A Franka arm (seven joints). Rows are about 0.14 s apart.
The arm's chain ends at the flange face. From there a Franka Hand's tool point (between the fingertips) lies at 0.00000 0.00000 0.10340 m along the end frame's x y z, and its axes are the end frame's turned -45 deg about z.
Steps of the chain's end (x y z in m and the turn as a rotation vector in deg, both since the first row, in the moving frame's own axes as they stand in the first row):
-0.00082 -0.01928 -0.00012 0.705 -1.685 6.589
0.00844 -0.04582 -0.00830 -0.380 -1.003 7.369
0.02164 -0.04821 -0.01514 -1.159 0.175 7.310
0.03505 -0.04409 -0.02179 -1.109 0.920 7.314
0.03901 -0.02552 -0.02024 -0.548 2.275 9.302
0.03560 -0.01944 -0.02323 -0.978 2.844 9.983
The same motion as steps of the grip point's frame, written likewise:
0.01198 -0.01733 -0.00017 1.690 -0.693 6.589
0.03666 -0.02734 -0.00832 0.441 -0.978 7.369
0.04803 -0.01717 -0.01516 -0.943 -0.696 7.310
0.05555 -0.00383 -0.02182 -1.435 -0.134 7.314
0.04753 0.01330 -0.02033 -1.996 1.221 9.302
0.04086 0.01648 -0.02337 -2.703 1.319 9.983

